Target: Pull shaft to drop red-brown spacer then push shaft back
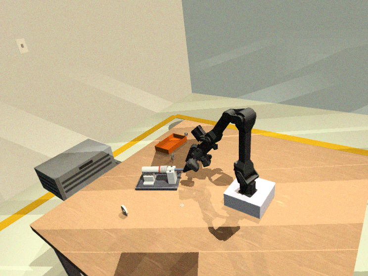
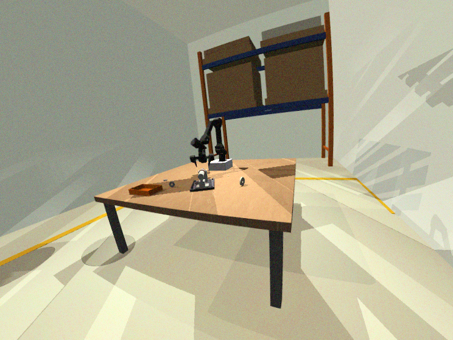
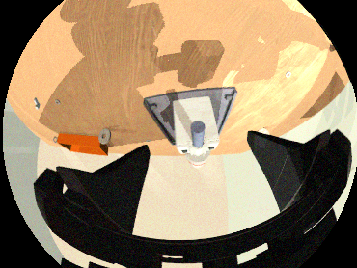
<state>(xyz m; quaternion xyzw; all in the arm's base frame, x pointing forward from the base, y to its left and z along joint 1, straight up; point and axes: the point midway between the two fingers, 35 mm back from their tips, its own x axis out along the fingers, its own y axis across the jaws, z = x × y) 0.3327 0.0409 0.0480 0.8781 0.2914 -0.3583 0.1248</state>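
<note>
Now: the shaft 70 mm ahead of my gripper tip, 60 mm to the left of it and 20 mm below it. Round my gripper tip: red-brown spacer: 110 mm ahead, 80 mm to the left, 20 mm below; pale ring: 360 mm to the left, 70 mm below, 60 mm ahead; orange tray: 370 mm ahead, 220 mm to the right, 90 mm below.
</note>
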